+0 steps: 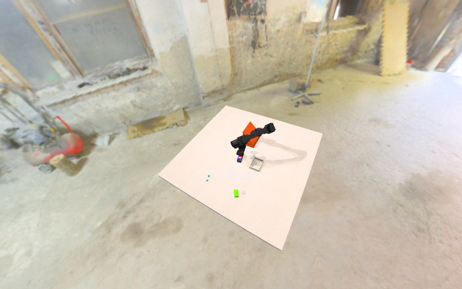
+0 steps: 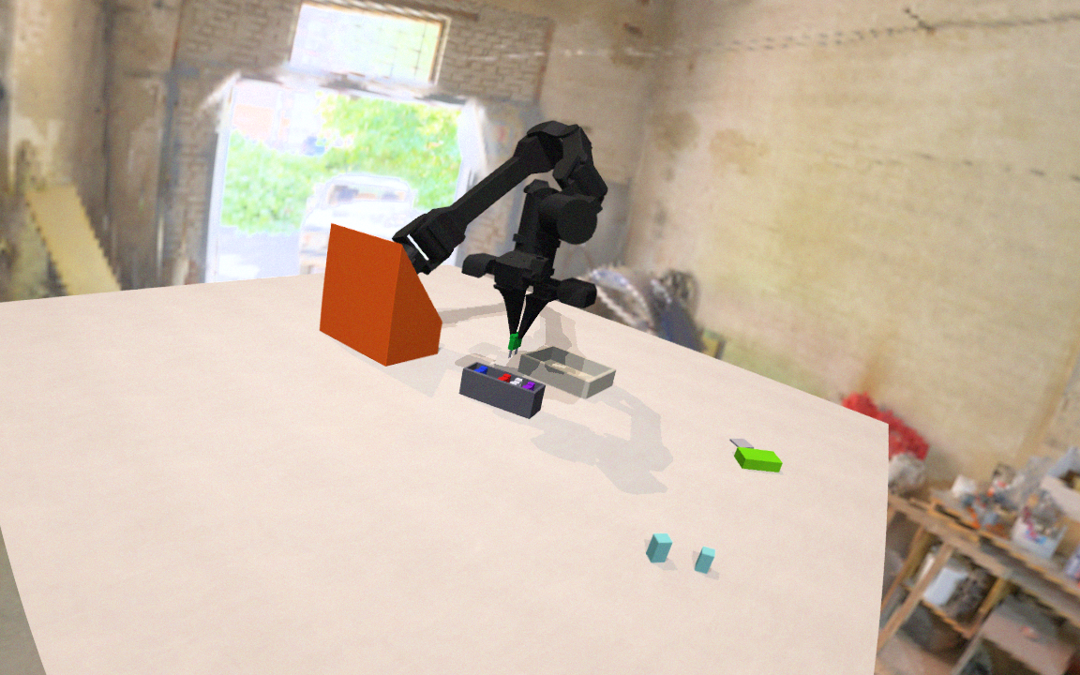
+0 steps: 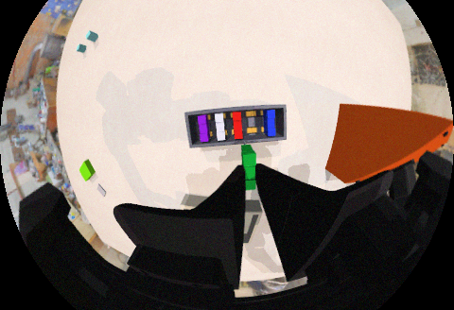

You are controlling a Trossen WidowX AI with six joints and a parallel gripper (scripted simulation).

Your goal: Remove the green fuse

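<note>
My gripper tip is 160 mm to the right of the tray and 90 mm above it. Also, from my gripper tip: green fuse 10 mm below; then flat block 360 mm ahead, 160 mm to the left, 90 mm below.
</note>
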